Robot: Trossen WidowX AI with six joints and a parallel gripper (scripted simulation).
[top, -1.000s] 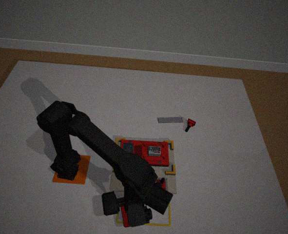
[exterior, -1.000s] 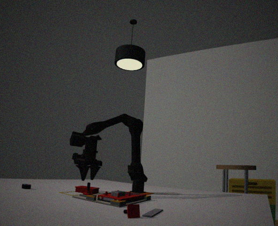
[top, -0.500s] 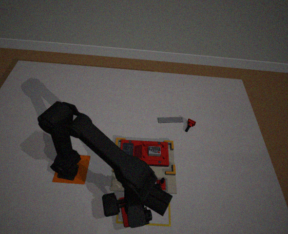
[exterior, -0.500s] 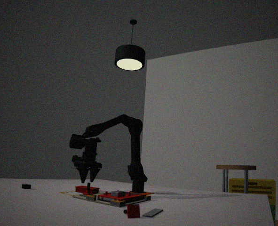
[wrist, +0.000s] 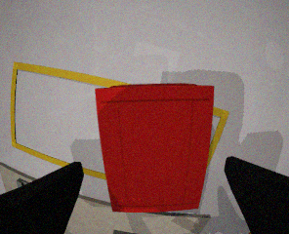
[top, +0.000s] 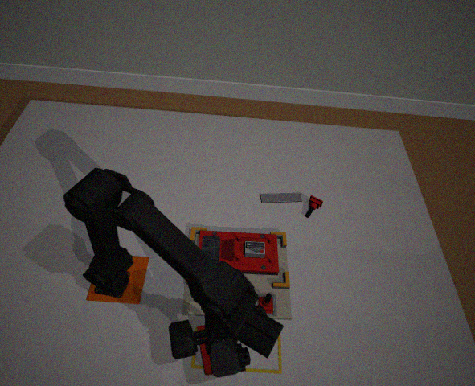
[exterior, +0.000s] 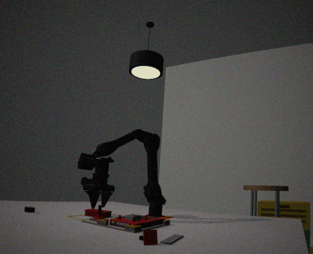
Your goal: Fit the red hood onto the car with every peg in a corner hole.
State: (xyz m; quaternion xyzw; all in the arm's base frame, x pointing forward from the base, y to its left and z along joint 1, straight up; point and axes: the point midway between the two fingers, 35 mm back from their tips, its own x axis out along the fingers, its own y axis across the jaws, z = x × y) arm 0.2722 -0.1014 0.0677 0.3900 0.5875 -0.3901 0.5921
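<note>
My gripper tip is 20 mm above the red hood. From my gripper tip the other things lie so: jig plate (20 mm ahead, 200 mm to the left, 20 mm below).
</note>
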